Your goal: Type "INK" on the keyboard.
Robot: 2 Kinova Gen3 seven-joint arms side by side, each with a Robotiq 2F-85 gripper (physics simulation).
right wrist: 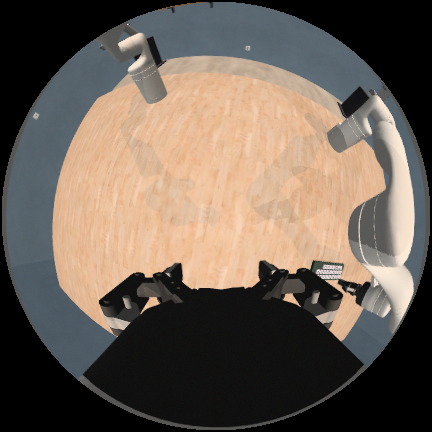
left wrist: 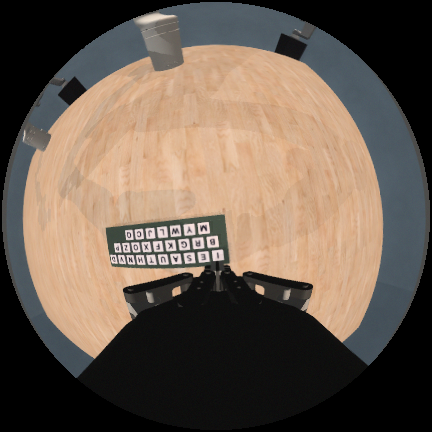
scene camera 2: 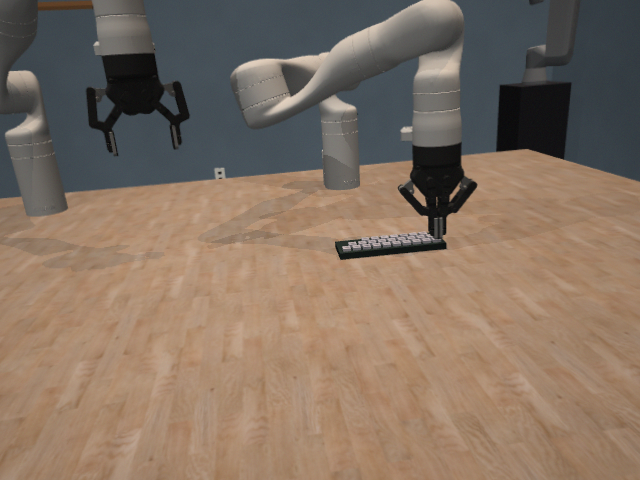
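Pixels of known places: left gripper, between the fingertips: [right wrist: 338, 280] [left wrist: 216, 268] [scene camera 2: 437, 237]; right gripper, between the fingertips: [right wrist: 220, 270] [scene camera 2: 146, 152]; left arm's base, origin of its link: [right wrist: 334, 142] [left wrist: 168, 64] [scene camera 2: 342, 185]; right arm's base, origin of its link: [right wrist: 156, 96] [left wrist: 46, 143] [scene camera 2: 47, 211].
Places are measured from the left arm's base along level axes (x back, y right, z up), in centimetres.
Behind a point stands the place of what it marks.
Note:
The dark green keyboard [scene camera 2: 382, 253] @[y 23.8, x -46.9, z 0.5 cm] [left wrist: 216, 221] @[y 12.5, x -46.5, z 1.2 cm] [right wrist: 315, 270] @[y 27.2, x -41.9, z 1.2 cm] lies flat, with white letter keys in three rows, upside down in the left wrist view. There the I key [left wrist: 217, 255] @[y 14.6, x -50.0, z 1.7 cm] is at the right end of the bottom row, the N key [left wrist: 130, 259] @[y 25.4, x -44.7, z 1.8 cm] near that row's left end, and the K key [left wrist: 170, 245] @[y 18.8, x -46.0, z 1.8 cm] in the middle row. My left gripper [scene camera 2: 438, 237] @[y 15.4, x -51.1, z 2.4 cm] [left wrist: 216, 268] @[y 15.4, x -51.1, z 2.4 cm] is shut and points down, its tips at the I key's lower edge; whether they touch or press it I cannot tell. My right gripper [scene camera 2: 145, 150] @[y 54.3, x -25.5, z 19.6 cm] [right wrist: 220, 270] @[y 54.3, x -25.5, z 19.6 cm] is open and empty, high above the table, far from the keyboard.
The wooden table [scene camera 2: 310, 361] @[y 50.2, x -67.1, z 0.0 cm] [left wrist: 215, 165] @[y 8.5, x -39.9, z 0.0 cm] [right wrist: 215, 150] @[y 50.0, x -1.6, z 0.0 cm] carries the keyboard. A grey arm base [scene camera 2: 341, 155] @[y 2.4, x -3.9, z 8.8 cm] [left wrist: 166, 50] @[y 0.9, x -4.5, z 7.2 cm] [right wrist: 348, 132] @[y 4.3, x -1.5, z 11.8 cm] stands behind the keyboard, and another base [scene camera 2: 38, 175] @[y 67.1, x 28.5, z 9.8 cm] [right wrist: 148, 85] @[y 66.4, x 28.6, z 9.6 cm] stands farther left in the scene view. The left arm [scene camera 2: 387, 41] @[y 22.5, x -47.8, z 33.6 cm] reaches over the table.

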